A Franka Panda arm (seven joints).
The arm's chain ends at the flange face. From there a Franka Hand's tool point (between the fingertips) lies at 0.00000 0.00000 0.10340 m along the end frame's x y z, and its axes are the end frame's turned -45 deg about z.
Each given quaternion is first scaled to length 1.
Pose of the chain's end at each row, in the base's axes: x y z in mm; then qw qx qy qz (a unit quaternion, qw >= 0):
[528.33 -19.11 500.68 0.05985 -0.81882 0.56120 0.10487]
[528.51 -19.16 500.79 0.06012 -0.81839 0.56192 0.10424]
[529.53 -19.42 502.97 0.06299 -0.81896 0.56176 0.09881]
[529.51 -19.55 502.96 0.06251 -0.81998 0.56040 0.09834]
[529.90 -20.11 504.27 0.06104 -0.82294 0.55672 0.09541]
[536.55 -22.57 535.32 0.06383 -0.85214 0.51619 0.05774]
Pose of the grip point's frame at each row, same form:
[517.52 3.20 400.30 0.09543 -0.97126 0.20513 0.07398]
[517.85 3.13 400.38 0.09543 -0.97113 0.20596 0.07330]
[520.11 2.73 402.41 0.09601 -0.97160 0.20560 0.06718]
[520.08 2.45 402.37 0.09539 -0.97202 0.20395 0.06693]
[520.69 1.26 403.52 0.09291 -0.97335 0.19942 0.06479]
[533.19 -5.16 433.45 0.08107 -0.98481 0.15080 0.02892]

